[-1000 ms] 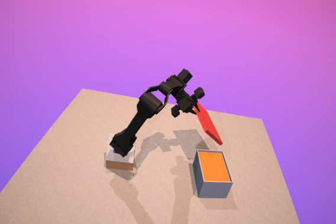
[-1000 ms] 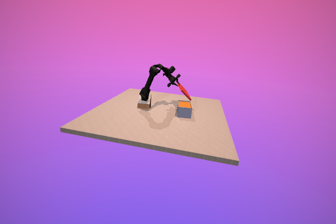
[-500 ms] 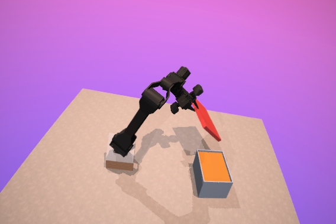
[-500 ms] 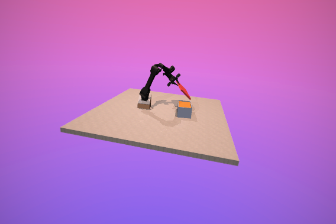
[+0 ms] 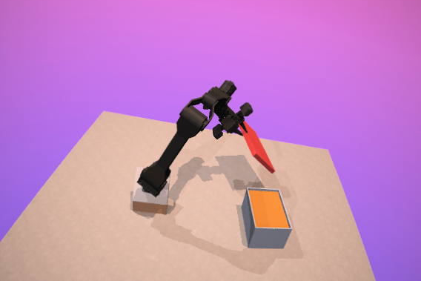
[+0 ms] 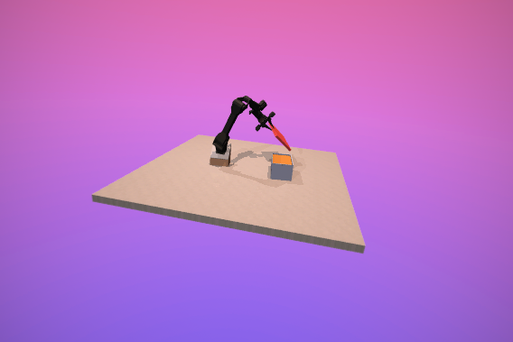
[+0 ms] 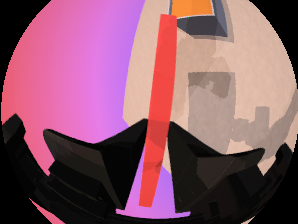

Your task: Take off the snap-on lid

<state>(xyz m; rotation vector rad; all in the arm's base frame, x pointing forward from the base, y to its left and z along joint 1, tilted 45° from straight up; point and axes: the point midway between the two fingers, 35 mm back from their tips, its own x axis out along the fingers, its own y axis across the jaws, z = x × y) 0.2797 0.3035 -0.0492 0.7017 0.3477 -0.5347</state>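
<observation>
My gripper tip is now 5 cm short of the red lid, 5 cm above it and 3 cm to the right of it. From my gripper tip the other things lie so: grey storage box (28 cm to the right, 18 cm below, 11 cm ahead).
</observation>
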